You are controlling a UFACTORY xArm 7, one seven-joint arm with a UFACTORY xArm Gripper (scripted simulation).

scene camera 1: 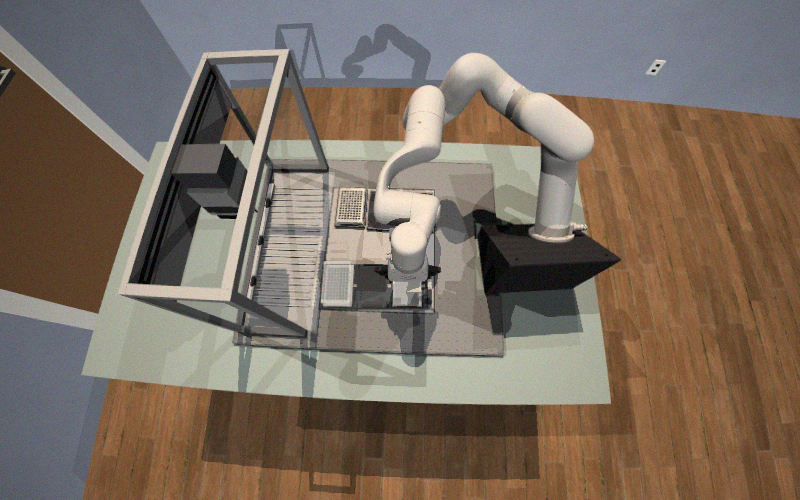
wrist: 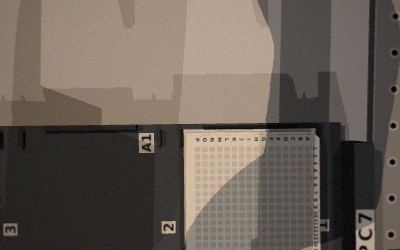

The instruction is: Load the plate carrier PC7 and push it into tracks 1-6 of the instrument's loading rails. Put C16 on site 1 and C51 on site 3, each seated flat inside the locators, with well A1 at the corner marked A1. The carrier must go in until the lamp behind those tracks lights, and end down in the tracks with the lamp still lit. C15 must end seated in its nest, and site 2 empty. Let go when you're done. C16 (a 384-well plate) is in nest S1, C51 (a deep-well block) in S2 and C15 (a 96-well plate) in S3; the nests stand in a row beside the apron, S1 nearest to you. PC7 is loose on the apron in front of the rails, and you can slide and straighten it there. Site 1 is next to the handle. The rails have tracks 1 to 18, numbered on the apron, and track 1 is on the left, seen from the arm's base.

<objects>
dark plate carrier PC7: scene camera 1; wrist
same spot on dark plate carrier PC7: [wrist: 69,179] = [scene camera 1: 368,275]
</objects>
